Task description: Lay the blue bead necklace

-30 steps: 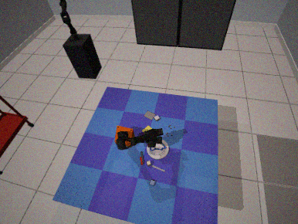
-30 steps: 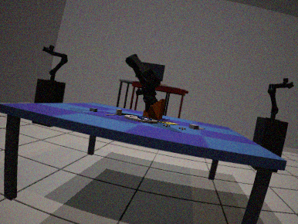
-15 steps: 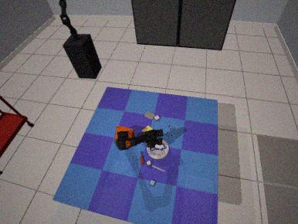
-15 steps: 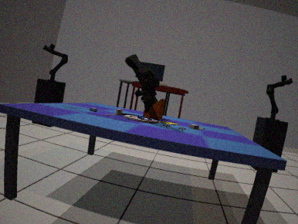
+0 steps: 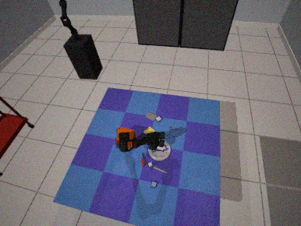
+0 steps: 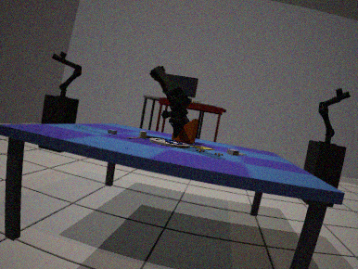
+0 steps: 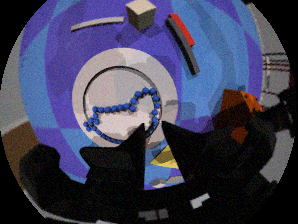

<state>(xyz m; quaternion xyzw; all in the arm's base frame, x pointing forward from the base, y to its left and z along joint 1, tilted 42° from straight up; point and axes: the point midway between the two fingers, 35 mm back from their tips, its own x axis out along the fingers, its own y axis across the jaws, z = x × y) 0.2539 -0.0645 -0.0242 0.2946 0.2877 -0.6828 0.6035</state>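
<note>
The round white bead board lies 5 cm ahead of my gripper tip, 2 cm to the right of it and 2 cm below it. Round my gripper tip: red-handled tool 7 cm behind, 14 cm to the right, 3 cm below; yellow card 6 cm behind, 15 cm to the left, 3 cm below; thin pale stick 8 cm ahead, 20 cm to the right, 3 cm below.
</note>
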